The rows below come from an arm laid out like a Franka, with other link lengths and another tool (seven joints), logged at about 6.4 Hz.
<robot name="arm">
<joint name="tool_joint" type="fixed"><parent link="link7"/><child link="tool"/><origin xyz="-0.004 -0.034 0.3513" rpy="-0.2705 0 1.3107"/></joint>
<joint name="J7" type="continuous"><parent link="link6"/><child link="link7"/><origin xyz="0 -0.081 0" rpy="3.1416 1.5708 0"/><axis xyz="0 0 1"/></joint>
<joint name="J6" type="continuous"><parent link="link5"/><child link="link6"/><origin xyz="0 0 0" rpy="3.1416 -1.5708 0"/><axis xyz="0 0 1"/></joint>
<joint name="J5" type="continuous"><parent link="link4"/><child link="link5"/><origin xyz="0.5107 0.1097 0" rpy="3.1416 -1.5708 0"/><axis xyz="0 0 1"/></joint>
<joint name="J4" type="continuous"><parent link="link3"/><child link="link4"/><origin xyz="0.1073 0 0" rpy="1.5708 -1.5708 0"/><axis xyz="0 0 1"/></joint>
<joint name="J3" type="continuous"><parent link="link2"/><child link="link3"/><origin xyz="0 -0.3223 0" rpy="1.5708 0 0"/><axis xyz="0 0 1"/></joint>
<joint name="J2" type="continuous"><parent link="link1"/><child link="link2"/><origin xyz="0 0 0" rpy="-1.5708 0 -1.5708"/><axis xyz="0 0 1"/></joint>
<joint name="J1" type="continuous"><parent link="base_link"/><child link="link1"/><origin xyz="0 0 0.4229" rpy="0 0 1.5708"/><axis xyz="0 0 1"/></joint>
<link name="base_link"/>
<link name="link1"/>
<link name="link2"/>
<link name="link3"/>
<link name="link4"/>
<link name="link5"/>
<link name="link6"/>
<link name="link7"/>
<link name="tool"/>
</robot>
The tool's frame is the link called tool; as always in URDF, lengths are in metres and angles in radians. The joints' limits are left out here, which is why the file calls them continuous.
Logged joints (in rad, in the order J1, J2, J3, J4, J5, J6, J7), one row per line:
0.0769 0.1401 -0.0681 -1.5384 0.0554 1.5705 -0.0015
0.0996 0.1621 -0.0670 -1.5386 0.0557 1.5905 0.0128
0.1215 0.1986 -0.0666 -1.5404 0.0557 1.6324 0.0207
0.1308 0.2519 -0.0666 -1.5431 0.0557 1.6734 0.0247
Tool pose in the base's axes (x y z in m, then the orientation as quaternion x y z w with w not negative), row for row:
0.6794 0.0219 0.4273 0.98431 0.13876 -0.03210 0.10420
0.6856 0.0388 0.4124 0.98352 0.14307 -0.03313 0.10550
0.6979 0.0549 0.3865 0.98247 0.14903 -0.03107 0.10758
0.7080 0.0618 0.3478 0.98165 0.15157 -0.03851 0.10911
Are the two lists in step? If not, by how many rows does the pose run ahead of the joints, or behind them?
They are in step.
